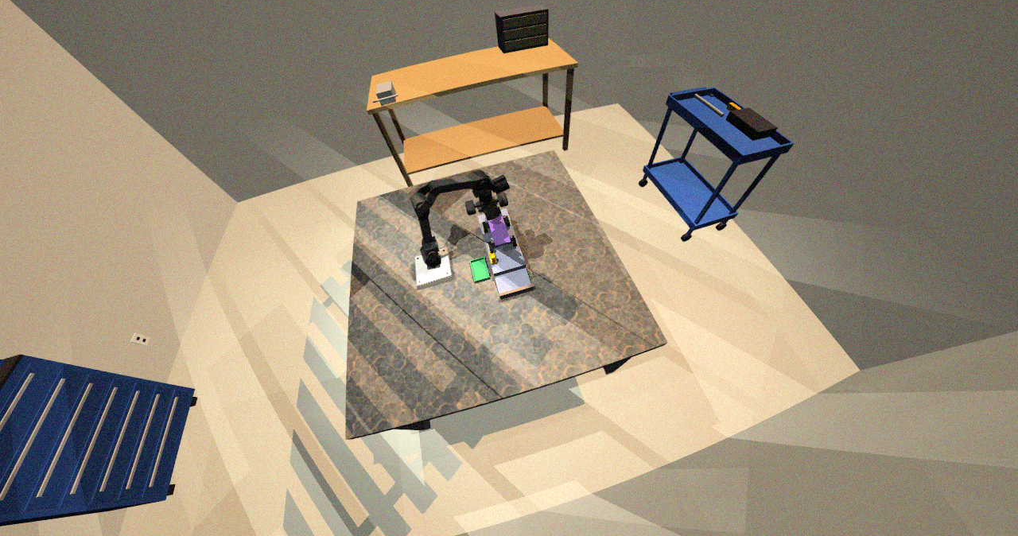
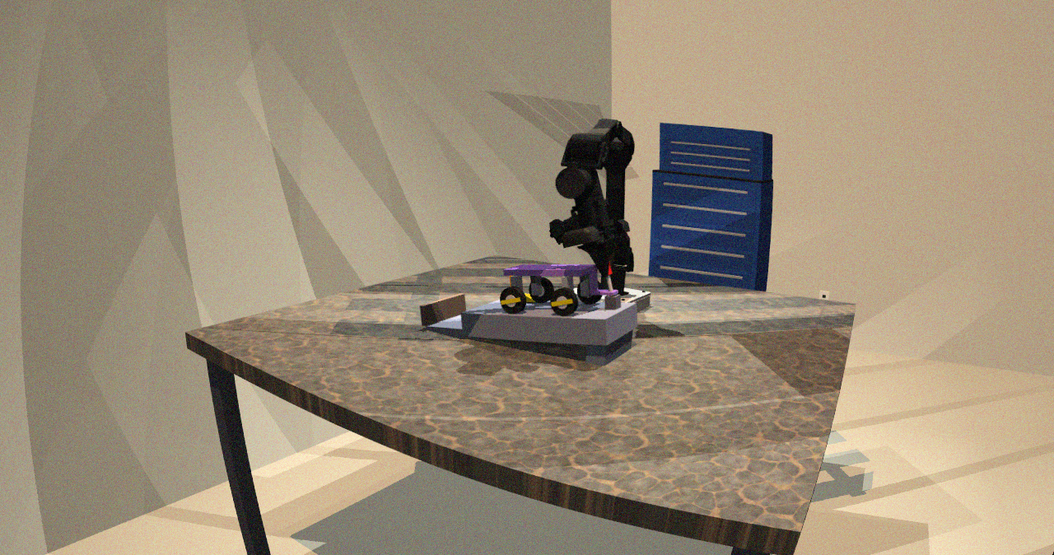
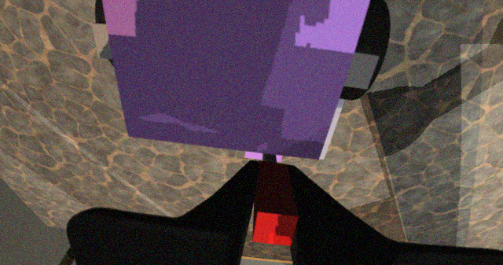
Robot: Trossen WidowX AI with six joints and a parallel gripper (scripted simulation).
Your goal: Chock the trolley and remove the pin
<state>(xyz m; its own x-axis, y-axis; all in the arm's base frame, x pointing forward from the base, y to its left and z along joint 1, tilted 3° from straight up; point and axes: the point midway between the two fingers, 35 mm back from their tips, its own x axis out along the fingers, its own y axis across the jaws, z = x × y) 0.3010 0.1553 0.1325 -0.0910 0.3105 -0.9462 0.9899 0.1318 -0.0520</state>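
My gripper tip is 8 cm past the green tray, 22 cm to the left of it and 16 cm above it. Round my gripper tip: grey ramp 4 cm ahead, 11 cm to the right, 10 cm below; then red-headed stop pin right at my gripper tip; then trolley 4 cm ahead, 10 cm to the right, 4 cm below.
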